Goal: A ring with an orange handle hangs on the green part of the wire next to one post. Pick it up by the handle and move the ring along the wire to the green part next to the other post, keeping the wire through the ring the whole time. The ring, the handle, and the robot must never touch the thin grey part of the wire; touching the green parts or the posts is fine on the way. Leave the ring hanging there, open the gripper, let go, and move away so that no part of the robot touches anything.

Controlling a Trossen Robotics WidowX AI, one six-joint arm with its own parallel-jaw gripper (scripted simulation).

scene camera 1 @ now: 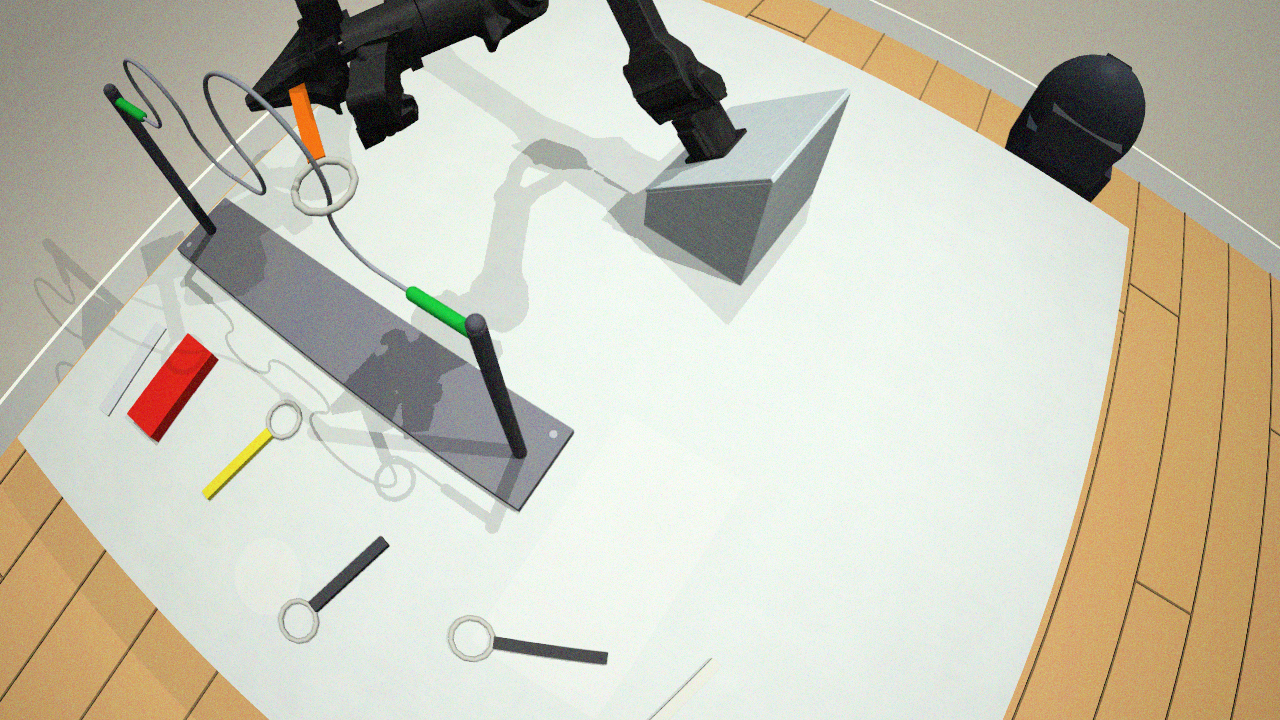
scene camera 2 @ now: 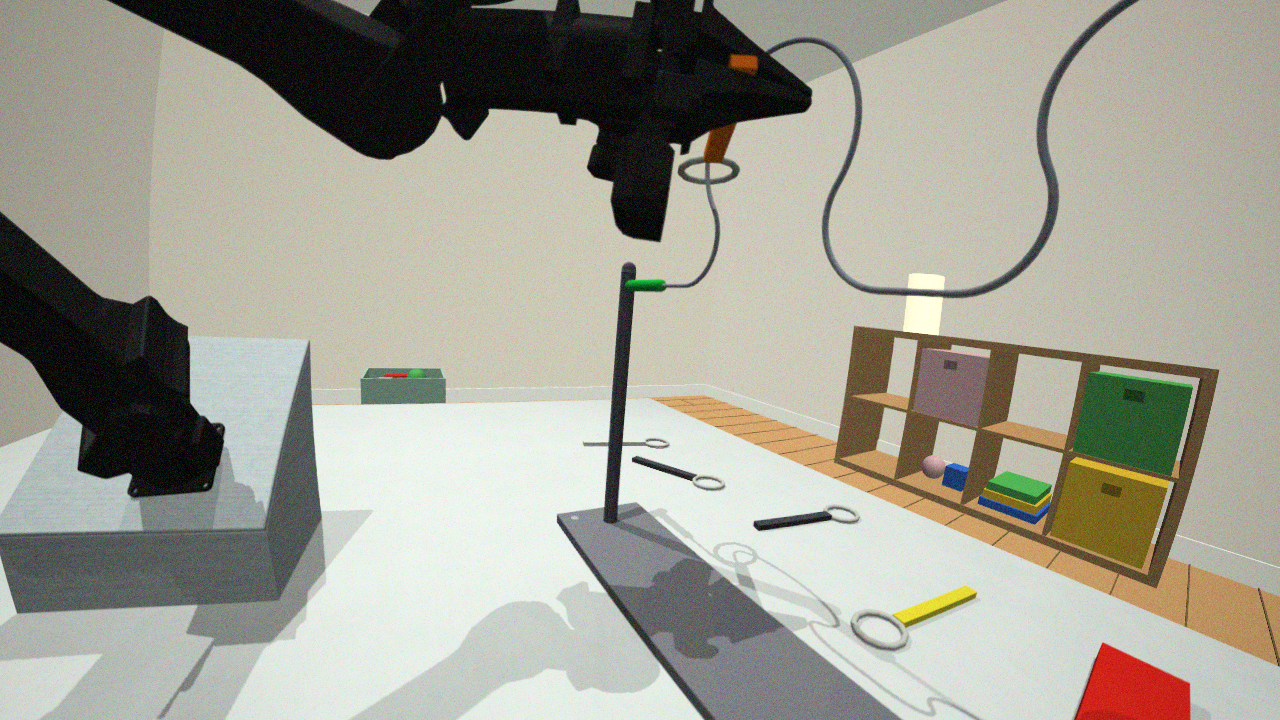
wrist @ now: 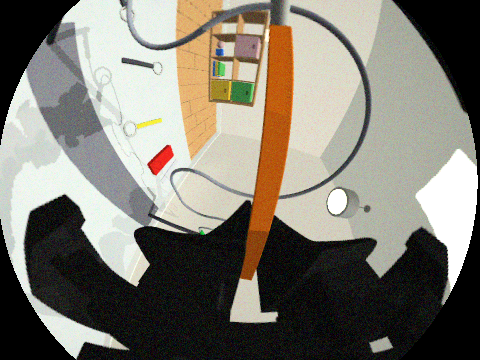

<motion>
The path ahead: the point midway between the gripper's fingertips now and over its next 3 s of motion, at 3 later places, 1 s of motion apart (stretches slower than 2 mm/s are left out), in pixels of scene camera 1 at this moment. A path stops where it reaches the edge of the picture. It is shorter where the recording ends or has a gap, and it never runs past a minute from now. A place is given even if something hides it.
My gripper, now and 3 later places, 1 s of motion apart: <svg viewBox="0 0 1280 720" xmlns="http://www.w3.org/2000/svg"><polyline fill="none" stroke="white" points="247,104 243,99 264,156 322,250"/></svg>
</motion>
